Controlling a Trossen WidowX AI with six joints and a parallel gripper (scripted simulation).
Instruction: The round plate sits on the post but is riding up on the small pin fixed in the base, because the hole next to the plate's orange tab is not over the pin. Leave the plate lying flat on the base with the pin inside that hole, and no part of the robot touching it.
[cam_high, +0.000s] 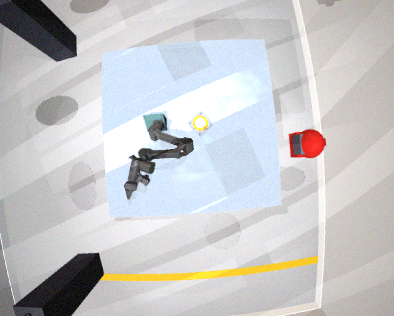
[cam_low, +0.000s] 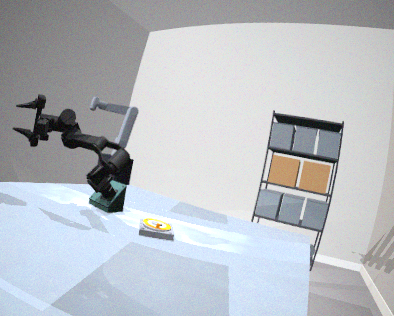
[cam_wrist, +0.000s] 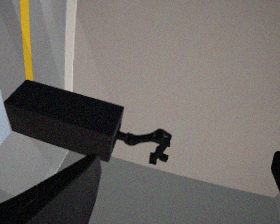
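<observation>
Right now my gripper tip is 450 mm short of the grey square base, 390 mm to the right of it and 290 mm above it.
</observation>
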